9 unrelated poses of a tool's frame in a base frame.
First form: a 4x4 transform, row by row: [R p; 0 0 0 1], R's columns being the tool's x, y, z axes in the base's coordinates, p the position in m. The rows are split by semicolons.
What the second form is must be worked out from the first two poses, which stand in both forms.
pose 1, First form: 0.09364 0.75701 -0.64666 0.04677; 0.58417 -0.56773 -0.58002 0.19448; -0.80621 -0.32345 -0.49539 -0.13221; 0 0 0 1
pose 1, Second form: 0.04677 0.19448 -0.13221; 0.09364 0.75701 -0.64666; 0.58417 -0.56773 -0.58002; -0.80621 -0.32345 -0.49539
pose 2, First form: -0.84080 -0.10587 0.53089 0.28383; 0.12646 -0.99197 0.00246 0.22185; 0.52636 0.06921 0.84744 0.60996; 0 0 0 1
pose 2, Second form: 0.28383 0.22185 0.60996; -0.84080 -0.10587 0.53089; 0.12646 -0.99197 0.00246; 0.52636 0.06921 0.84744
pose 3, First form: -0.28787 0.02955 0.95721 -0.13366; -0.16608 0.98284 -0.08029 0.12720; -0.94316 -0.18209 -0.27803 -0.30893; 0 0 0 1
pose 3, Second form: -0.13366 0.12720 -0.30893; -0.28787 0.02955 0.95721; -0.16608 0.98284 -0.08029; -0.94316 -0.18209 -0.27803
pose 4, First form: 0.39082 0.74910 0.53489 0.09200; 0.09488 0.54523 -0.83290 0.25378; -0.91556 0.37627 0.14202 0.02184; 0 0 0 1
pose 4, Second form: 0.09200 0.25378 0.02184; 0.39082 0.74910 0.53489; 0.09488 0.54523 -0.83290; -0.91556 0.37627 0.14202
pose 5, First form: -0.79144 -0.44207 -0.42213 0.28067; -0.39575 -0.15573 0.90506 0.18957; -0.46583 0.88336 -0.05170 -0.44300; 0 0 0 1
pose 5, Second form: 0.28067 0.18957 -0.44300; -0.79144 -0.44207 -0.42213; -0.39575 -0.15573 0.90506; -0.46583 0.88336 -0.05170
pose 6, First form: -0.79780 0.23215 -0.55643 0.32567; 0.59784 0.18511 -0.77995 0.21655; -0.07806 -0.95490 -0.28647 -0.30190; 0 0 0 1
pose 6, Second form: 0.32567 0.21655 -0.30190; -0.79780 0.23215 -0.55643; 0.59784 0.18511 -0.77995; -0.07806 -0.95490 -0.28647
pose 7, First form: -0.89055 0.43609 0.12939 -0.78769; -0.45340 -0.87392 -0.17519 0.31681; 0.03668 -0.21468 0.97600 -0.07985; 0 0 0 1
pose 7, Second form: -0.78769 0.31681 -0.07985; -0.89055 0.43609 0.12939; -0.45340 -0.87392 -0.17519; 0.03668 -0.21468 0.97600
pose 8, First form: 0.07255 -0.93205 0.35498 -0.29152; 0.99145 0.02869 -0.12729 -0.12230; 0.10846 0.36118 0.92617 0.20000; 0 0 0 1
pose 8, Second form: -0.29152 -0.12230 0.20000; 0.07255 -0.93205 0.35498; 0.99145 0.02869 -0.12729; 0.10846 0.36118 0.92617
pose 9, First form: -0.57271 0.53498 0.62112 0.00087; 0.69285 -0.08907 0.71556 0.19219; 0.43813 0.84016 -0.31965 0.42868; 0 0 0 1
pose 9, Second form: 0.00087 0.19219 0.42868; -0.57271 0.53498 0.62112; 0.69285 -0.08907 0.71556; 0.43813 0.84016 -0.31965
